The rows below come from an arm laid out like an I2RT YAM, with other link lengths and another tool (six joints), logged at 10 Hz.
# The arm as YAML. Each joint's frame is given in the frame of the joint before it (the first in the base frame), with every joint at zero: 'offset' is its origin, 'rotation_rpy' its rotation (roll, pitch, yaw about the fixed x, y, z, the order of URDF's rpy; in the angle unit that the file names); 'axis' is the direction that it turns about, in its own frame. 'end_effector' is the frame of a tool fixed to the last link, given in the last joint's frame.
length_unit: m
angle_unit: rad
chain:
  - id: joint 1
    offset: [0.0, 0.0, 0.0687]
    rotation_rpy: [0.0, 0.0, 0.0]
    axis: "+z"
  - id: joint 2
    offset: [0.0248, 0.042, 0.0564]
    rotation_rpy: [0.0, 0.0, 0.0]
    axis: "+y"
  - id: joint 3
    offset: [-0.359, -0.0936, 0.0]
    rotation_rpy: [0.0, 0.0, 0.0]
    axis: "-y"
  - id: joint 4
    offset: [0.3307, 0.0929, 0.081]
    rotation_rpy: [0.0, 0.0, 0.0]
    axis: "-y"
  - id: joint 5
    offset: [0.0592, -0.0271, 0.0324]
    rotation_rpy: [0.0, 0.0, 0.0]
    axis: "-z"
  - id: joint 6
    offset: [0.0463, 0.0, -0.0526]
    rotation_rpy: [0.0, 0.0, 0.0]
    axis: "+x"
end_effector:
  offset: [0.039, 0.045, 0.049]
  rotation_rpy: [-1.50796, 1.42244, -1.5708]
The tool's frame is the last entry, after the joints.
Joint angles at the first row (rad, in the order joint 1, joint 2, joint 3, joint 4, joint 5, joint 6):
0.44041 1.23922 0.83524 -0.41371 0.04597 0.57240
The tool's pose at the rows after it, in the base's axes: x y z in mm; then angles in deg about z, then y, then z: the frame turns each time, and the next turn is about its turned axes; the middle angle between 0 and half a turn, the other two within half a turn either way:
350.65 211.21 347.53 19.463 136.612 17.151
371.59 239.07 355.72 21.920 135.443 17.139
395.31 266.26 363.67 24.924 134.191 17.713
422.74 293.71 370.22 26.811 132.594 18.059
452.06 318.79 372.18 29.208 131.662 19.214
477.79 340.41 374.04 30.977 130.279 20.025
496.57 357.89 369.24 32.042 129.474 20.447
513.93 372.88 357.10 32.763 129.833 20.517
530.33 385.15 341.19 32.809 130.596 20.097
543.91 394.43 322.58 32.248 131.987 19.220
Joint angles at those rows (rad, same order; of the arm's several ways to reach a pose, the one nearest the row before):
0.48542 1.32887 0.92831 -0.39349 0.04215 0.55220
0.51632 1.41776 1.01492 -0.37061 0.03567 0.54151
0.53540 1.51085 1.11181 -0.35151 0.01354 0.52661
0.55143 1.61154 1.21938 -0.33017 0.00287 0.51939
0.55791 1.71567 1.33190 -0.32138 -0.02270 0.51556
0.56287 1.80571 1.43491 -0.30995 -0.04178 0.51250
0.56936 1.87744 1.50665 -0.29584 -0.05093 0.51214
0.57317 1.94762 1.56844 -0.29393 -0.05780 0.50793
0.57470 2.01438 1.62223 -0.29469 -0.05740 0.50107
0.57546 2.07314 1.66497 -0.30349 -0.04977 0.49269

